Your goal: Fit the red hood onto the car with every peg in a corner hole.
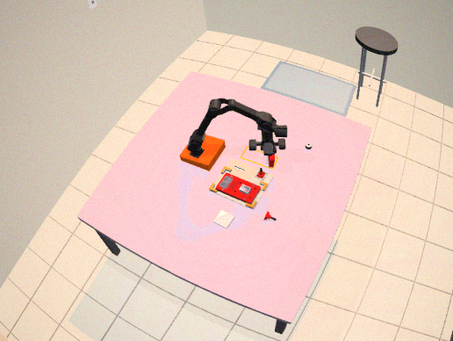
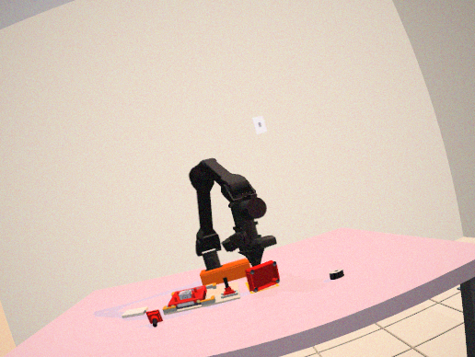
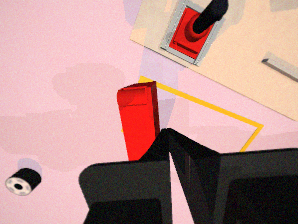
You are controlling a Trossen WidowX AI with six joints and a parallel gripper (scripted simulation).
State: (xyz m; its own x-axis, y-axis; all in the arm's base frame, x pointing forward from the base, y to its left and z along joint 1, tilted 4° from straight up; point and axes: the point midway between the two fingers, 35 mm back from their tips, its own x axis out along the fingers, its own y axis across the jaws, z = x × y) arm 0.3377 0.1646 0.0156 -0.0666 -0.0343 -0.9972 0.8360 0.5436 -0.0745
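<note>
Now: the red hood 20 mm below my gripper tip, 10 mm to the left of it and 10 mm ahead of it. The rest, counted from my gripper tip: white tile (410 mm to the right, 50 mm below); black ring (210 mm to the left, 150 mm ahead, 40 mm below).
</note>
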